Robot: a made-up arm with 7 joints.
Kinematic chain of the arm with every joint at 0, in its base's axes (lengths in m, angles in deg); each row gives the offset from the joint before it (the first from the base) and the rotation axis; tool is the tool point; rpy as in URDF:
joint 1: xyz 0.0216 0.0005 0.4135 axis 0 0.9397 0.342
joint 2: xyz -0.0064 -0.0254 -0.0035 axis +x
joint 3: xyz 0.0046 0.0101 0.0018 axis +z
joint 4: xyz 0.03 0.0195 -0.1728 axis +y
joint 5: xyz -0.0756 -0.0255 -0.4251 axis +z
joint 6: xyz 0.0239 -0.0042 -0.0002 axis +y
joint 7: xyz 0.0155 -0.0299 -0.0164 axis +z
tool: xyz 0.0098 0.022 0.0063 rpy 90 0 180
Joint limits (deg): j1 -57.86..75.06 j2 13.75..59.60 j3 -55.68..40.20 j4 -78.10..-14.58 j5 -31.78..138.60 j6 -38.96..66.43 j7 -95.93..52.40
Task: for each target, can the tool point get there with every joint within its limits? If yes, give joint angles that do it. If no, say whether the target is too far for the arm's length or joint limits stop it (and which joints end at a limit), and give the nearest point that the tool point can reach.
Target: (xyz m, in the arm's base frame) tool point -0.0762 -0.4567 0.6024
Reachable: no: joint limits stop it (at a limit: joint 1, joint 2, joint 3, joint 4, joint 7) | nearest point 0.3267 -0.4119 0.3587 | short by 0.473 m
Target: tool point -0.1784 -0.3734 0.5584
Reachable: no: joint limits stop it (at a limit: joint 1, joint 2, joint 3, joint 4, joint 5, joint 6, joint 7) | nearest point -0.1812 -0.3300 0.0452 | short by 0.515 m
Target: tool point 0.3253 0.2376 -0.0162
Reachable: yes | joints 3.15 20.68 24.22 -48.21 -10.44 -6.29 -84.25
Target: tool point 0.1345 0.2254 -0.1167
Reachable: yes | joints 13.71 45.45 -47.83 -49.57 108.35 -7.65 -24.56
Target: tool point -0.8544 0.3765 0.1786
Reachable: no: too far | nearest point -0.5478 0.2372 0.2580 | short by 0.346 m
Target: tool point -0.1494 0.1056 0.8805
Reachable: no: joint limits stop it (at a limit: joint 1, joint 2, joint 3, joint 4, joint 7) | nearest point 0.1897 0.2670 0.7996 | short by 0.384 m
